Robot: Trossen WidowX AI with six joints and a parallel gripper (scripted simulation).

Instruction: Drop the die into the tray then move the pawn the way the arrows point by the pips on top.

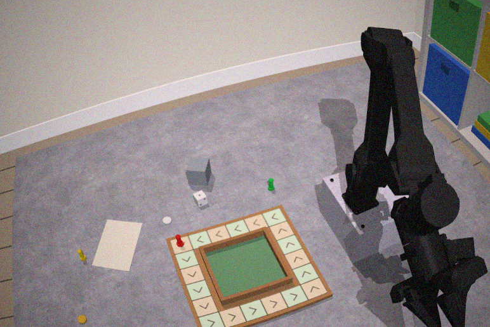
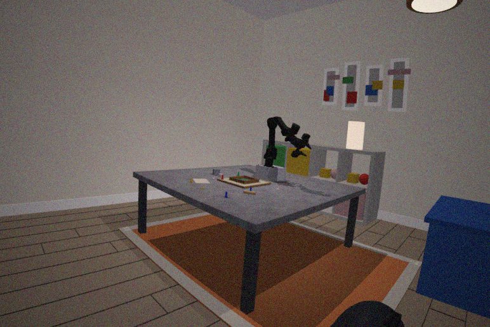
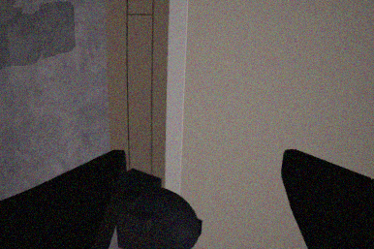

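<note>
Now: the white die 18 cm ahead of my gripper tip, 66 cm to the right of it and 26 cm below it. Also, from my gripper tip: green dice tray: 16 cm ahead, 42 cm to the right, 26 cm below; then green pawn: 1 cm ahead, 63 cm to the right, 25 cm below; then red pawn: 27 cm ahead, 54 cm to the right, 24 cm below.
</note>
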